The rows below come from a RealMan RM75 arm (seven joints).
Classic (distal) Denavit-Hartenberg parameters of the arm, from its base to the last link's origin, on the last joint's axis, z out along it. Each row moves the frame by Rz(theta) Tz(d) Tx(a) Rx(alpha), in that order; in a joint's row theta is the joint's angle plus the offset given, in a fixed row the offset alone. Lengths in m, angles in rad.
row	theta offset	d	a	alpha
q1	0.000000	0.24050	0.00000	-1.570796
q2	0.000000	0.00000	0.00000	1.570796
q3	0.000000	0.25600	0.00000	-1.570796
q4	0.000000	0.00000	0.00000	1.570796
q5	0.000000	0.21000	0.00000	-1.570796
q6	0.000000	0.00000	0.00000	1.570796
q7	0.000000	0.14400	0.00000	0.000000
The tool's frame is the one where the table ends.
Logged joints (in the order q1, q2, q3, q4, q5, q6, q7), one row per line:
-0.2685, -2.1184, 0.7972, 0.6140, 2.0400, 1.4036, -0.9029
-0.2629, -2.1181, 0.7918, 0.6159, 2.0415, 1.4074, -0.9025
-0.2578, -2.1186, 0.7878, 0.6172, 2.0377, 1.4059, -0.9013
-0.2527, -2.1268, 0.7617, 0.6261, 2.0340, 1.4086, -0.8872
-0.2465, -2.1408, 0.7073, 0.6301, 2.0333, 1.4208, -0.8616
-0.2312, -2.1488, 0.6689, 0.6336, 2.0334, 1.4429, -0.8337
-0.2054, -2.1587, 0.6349, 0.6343, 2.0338, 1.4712, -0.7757
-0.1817, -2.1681, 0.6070, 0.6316, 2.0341, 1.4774, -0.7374
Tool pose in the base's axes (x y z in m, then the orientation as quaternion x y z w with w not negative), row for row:
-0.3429, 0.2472, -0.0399, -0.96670, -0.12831, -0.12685, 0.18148
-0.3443, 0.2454, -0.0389, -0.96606, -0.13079, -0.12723, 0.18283
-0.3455, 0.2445, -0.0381, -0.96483, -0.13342, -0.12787, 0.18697
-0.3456, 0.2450, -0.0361, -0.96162, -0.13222, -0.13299, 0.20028
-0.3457, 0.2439, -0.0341, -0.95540, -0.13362, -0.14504, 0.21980
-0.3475, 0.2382, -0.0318, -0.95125, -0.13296, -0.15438, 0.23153
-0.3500, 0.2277, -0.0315, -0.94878, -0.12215, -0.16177, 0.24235
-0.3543, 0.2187, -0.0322, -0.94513, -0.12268, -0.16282, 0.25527
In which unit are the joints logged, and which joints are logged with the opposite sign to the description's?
The joints are logged in radians. Opposite sign: none.
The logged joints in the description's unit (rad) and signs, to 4 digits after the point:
-0.2685, -2.1184, 0.7972, 0.6140, 2.0400, 1.4036, -0.9029
-0.2629, -2.1181, 0.7918, 0.6159, 2.0415, 1.4074, -0.9025
-0.2578, -2.1186, 0.7878, 0.6172, 2.0377, 1.4059, -0.9013
-0.2527, -2.1268, 0.7617, 0.6261, 2.0340, 1.4086, -0.8872
-0.2465, -2.1408, 0.7073, 0.6301, 2.0333, 1.4208, -0.8616
-0.2312, -2.1488, 0.6689, 0.6336, 2.0334, 1.4429, -0.8337
-0.2054, -2.1587, 0.6349, 0.6343, 2.0338, 1.4712, -0.7757
-0.1817, -2.1681, 0.6070, 0.6316, 2.0341, 1.4774, -0.7374

